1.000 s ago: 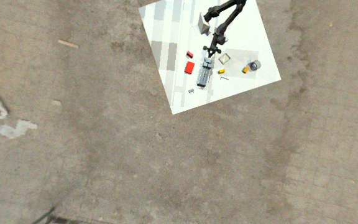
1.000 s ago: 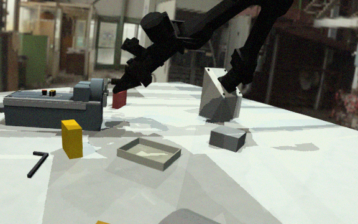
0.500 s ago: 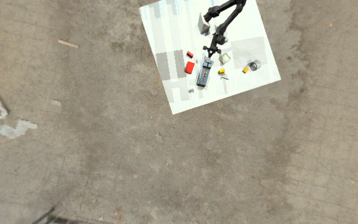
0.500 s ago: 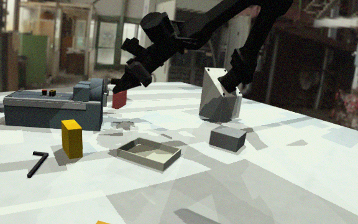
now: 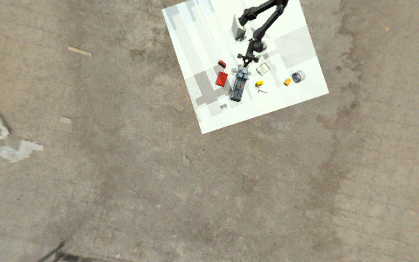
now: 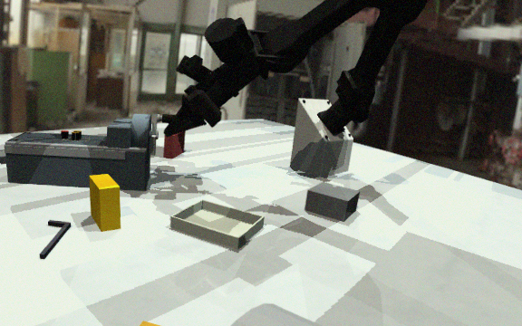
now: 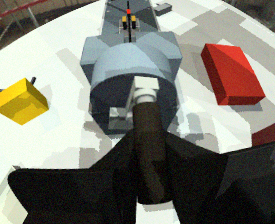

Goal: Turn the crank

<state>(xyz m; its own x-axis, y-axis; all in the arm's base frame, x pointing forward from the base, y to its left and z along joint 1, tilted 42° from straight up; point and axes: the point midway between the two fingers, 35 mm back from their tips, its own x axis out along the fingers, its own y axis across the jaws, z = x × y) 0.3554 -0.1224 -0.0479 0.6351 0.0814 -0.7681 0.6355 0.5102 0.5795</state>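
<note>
My gripper tip is now 3 cm below the dark crank handle, 1 cm to the right of it and 1 cm past it. Also, from my gripper tip: red pointer: 15 cm ahead, 12 cm to the right, 1 cm below; shallow grey tray: 20 cm to the left, 9 cm below, 6 cm ahead; yellow block: 18 cm ahead, 9 cm to the left, 6 cm below.
</note>
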